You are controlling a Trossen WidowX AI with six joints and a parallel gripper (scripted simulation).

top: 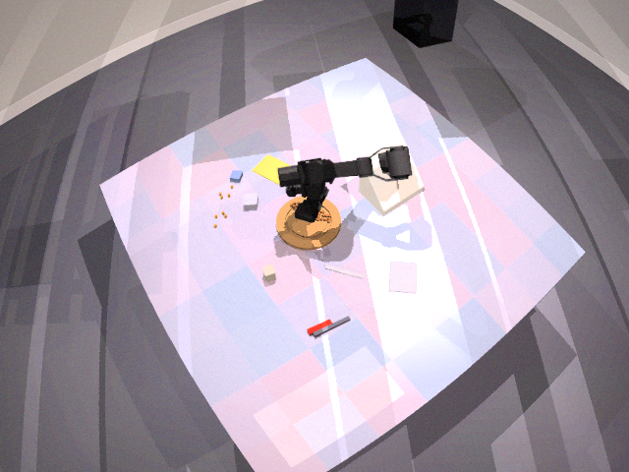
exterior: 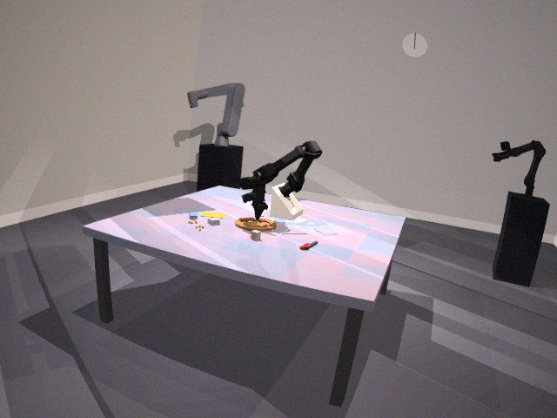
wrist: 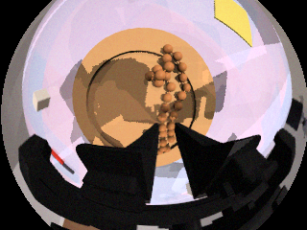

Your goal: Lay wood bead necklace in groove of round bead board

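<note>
The round bead board lies 3 cm ahead of my gripper tip, 1 cm to the left of it and 1 cm below it. Round my gripper tip: white block 16 cm ahead, 14 cm to the right, 1 cm below; thin rod 2 cm ahead, 22 cm to the left, 2 cm below; yellow sheet 4 cm ahead, 24 cm to the right, 2 cm below.
</note>
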